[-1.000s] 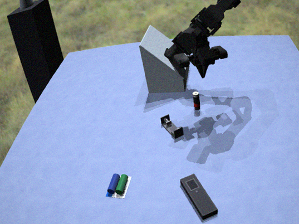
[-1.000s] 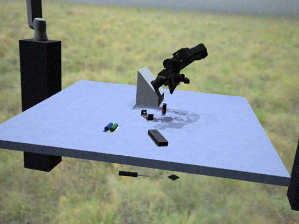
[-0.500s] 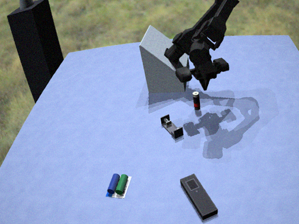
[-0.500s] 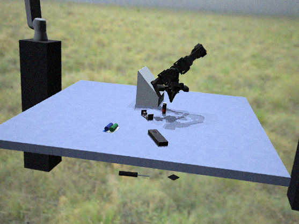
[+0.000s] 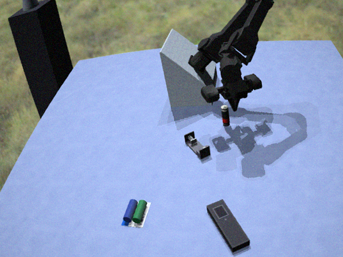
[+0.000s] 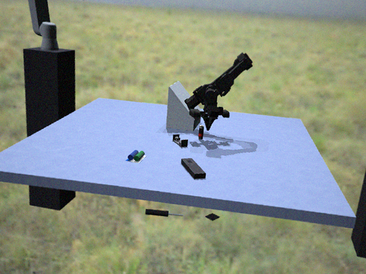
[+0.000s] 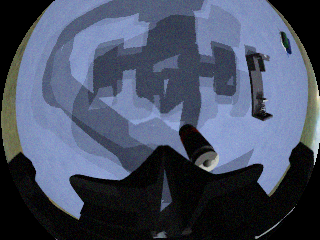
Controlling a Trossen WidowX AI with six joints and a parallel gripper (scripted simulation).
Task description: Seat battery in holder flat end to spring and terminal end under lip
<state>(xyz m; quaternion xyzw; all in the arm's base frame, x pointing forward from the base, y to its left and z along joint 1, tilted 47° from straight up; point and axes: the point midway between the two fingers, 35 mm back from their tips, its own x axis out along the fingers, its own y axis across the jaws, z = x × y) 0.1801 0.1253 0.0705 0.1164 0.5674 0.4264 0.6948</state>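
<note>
Right now the battery is 1 cm ahead of my gripper tip, 3 cm to the right of it and 1 cm below it. Round my gripper tip: black remote-like slab (43 cm ahead, 2 cm to the left, 3 cm below).
</note>
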